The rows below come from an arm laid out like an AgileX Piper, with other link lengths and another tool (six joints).
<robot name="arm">
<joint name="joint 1" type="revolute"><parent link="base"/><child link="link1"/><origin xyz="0 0 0.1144" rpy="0 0 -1.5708"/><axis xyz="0 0 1"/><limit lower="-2.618" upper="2.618"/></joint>
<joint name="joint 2" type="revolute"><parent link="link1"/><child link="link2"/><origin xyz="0 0 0" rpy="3.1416 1.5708 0"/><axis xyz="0 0 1"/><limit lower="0" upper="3.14"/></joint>
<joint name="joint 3" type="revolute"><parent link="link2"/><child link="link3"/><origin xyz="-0.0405 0.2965 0" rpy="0 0 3.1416"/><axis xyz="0 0 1"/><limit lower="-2.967" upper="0"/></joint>
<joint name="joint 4" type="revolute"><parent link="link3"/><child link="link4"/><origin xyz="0.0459 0.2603 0" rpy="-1.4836 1.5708 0"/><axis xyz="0 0 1"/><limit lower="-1.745" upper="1.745"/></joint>
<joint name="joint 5" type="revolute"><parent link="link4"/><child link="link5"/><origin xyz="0 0 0" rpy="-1.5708 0 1.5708"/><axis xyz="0 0 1"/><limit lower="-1.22" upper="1.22"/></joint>
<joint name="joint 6" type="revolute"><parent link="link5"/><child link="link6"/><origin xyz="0 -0.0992 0" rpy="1.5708 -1.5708 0"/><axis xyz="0 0 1"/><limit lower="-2.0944" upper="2.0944"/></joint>
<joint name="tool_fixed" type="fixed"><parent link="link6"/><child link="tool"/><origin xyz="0.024 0.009 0" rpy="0.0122 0 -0.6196"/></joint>
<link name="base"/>
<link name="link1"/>
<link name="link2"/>
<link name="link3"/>
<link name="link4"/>
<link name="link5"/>
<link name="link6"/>
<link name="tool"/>
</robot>
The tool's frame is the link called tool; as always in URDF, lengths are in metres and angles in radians.
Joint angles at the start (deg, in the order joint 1, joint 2, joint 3, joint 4, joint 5, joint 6):
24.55, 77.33, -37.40, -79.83, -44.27, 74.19
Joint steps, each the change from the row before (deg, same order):
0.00, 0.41, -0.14, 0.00, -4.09, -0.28
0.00, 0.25, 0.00, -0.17, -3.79, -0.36
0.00, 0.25, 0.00, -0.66, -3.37, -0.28
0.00, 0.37, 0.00, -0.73, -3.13, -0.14
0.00, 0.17, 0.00, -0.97, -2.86, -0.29
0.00, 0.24, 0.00, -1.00, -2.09, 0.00
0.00, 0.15, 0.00, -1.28, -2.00, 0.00
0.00, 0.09, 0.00, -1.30, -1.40, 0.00
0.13, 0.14, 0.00, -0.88, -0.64, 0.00
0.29, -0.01, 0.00, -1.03, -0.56, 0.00
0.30, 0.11, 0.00, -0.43, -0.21, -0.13
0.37, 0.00, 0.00, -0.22, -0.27, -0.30
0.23, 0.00, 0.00, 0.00, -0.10, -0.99
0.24, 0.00, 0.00, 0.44, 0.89, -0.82
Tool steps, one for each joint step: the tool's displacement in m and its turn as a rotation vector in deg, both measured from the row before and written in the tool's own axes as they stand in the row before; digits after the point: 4 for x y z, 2 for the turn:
0.0037, 0.0043, -0.0008, -3.05, 2.66, -0.12
0.0042, 0.0038, -0.0012, -2.76, 2.54, -0.31
0.0043, 0.0027, -0.0010, -2.21, 2.57, -0.50
0.0039, 0.0019, -0.0007, -1.93, 2.52, -0.26
0.0042, 0.0021, -0.0010, -1.69, 2.45, -0.66
0.0033, 0.0008, -0.0005, -1.03, 2.04, -0.27
0.0037, 0.0007, -0.0007, -0.84, 2.17, -0.44
0.0032, 0.0001, -0.0005, -0.36, 1.81, -0.46
0.0021, -0.0005, 0.0003, -0.01, 1.19, -0.25
0.0028, 0.0001, 0.0006, 0.05, 1.36, -0.47
0.0015, -0.0002, 0.0010, 0.01, 0.75, -0.26
0.0017, 0.0006, 0.0010, -0.20, 0.67, -0.46
0.0011, 0.0002, 0.0007, -0.15, 0.26, -1.04
-0.0006, -0.0006, 0.0011, 0.41, -0.64, -0.70

